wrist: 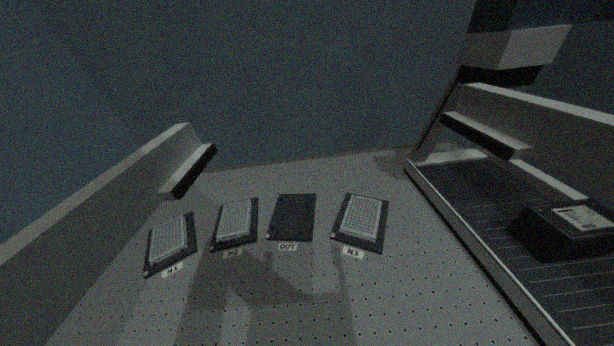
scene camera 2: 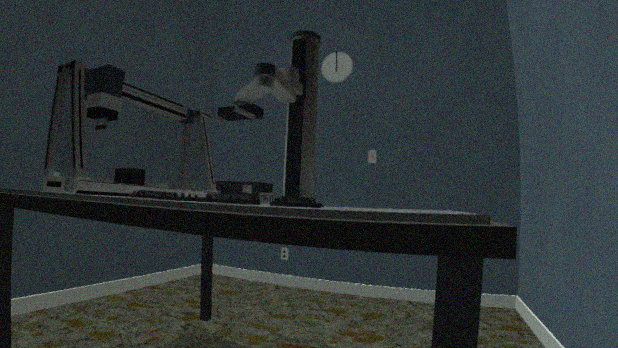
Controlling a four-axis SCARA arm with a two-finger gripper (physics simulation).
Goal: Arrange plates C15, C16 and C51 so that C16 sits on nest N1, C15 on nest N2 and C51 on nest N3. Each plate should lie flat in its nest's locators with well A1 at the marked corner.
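Frame: origin at the arm's base, x ahead, y left, z up, level; centimetres.
Seen in the pictures: gripper, fingertip midpoint: (wrist: 324, 119) (scene camera 2: 217, 110).
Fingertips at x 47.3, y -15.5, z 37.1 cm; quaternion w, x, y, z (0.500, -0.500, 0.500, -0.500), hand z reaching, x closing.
Offsets run from my fingertips to a thing's middle. "spot": to the spot under its first point.
In the wrist view, one pale well plate {dx +18.8, dy +43.1, dz -33.9 cm} (wrist: 169, 239) lies in nest N1 {dx +18.8, dy +43.1, dz -34.7 cm} (wrist: 193, 240), another plate {dx +23.2, dy +25.3, dz -33.9 cm} (wrist: 235, 219) in nest N2 {dx +23.2, dy +25.3, dz -34.7 cm} (wrist: 254, 217), and a third plate {dx +19.4, dy -9.8, dz -33.9 cm} (wrist: 360, 216) in the right-hand nest, labelled N3 {dx +19.4, dy -9.8, dz -34.7 cm} (wrist: 382, 232). All three look flat. Their C-numbers and A1 wells cannot be read. The dark OUT nest {dx +23.4, dy +8.6, dz -34.7 cm} (wrist: 292, 217), between N2 and N3, holds no plate. My gripper (scene camera 2: 241, 111) (wrist: 324, 119) is open and empty, high above the table, with its fingers wide apart at the left and right of the wrist view. In the scene view the plates are too dark to make out.
A gantry frame (scene camera 2: 77, 125) stands at the left of the table (scene camera 2: 350, 230). The arm's column (scene camera 2: 302, 120) rises beside low dark units {spot: dx -50.7, dy -17.6, dz -28.1 cm} (scene camera 2: 244, 188). At the right of the wrist view, a dark block {spot: dx +4.9, dy -36.0, dz -25.6 cm} (wrist: 545, 232) with a pale-topped label lies on a ribbed deck behind a metal rail (wrist: 465, 235).
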